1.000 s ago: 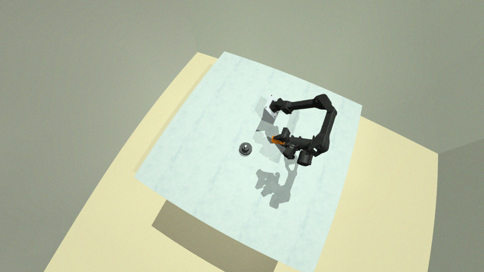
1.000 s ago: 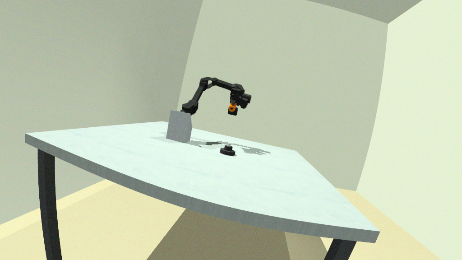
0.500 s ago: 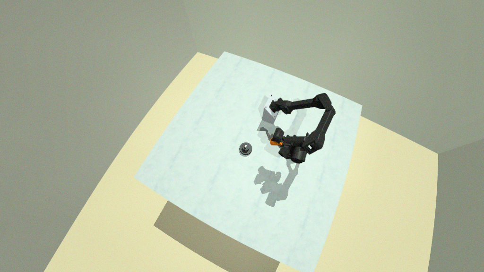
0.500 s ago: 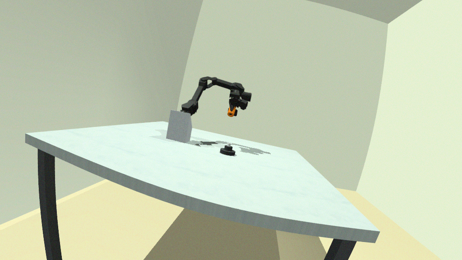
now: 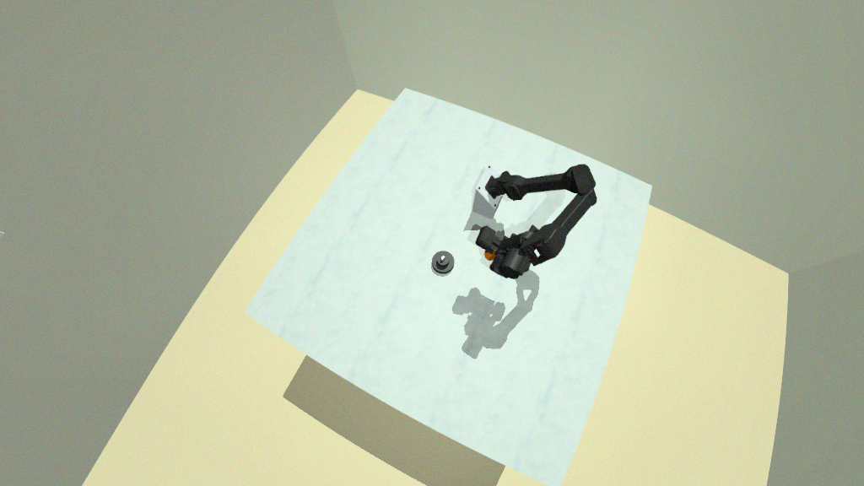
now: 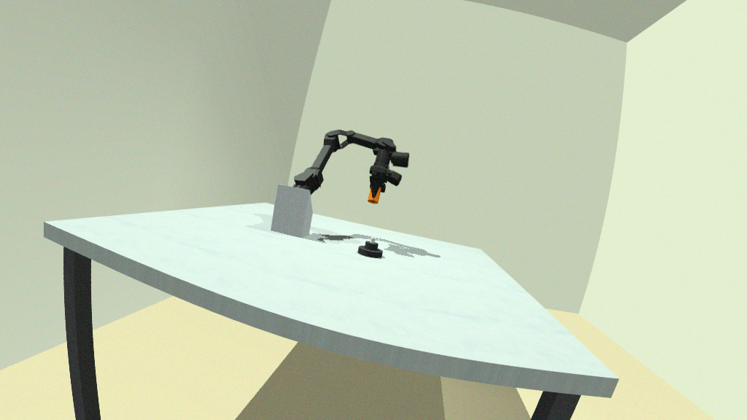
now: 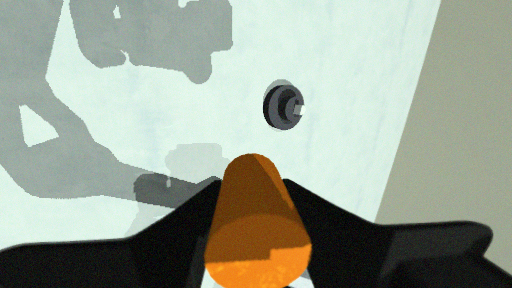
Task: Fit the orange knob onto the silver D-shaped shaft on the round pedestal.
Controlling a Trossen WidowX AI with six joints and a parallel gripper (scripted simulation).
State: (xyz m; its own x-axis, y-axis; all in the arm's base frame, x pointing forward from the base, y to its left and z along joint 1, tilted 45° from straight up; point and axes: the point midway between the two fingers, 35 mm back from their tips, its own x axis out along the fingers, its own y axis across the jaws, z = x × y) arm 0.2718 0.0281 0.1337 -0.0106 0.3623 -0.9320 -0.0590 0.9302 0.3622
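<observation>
The orange knob lies 1 cm to the left of my gripper tip and 3 cm above it. From my gripper tip the other things lie so: round dark pedestal (4 cm ahead, 15 cm to the right, 15 cm below).
</observation>
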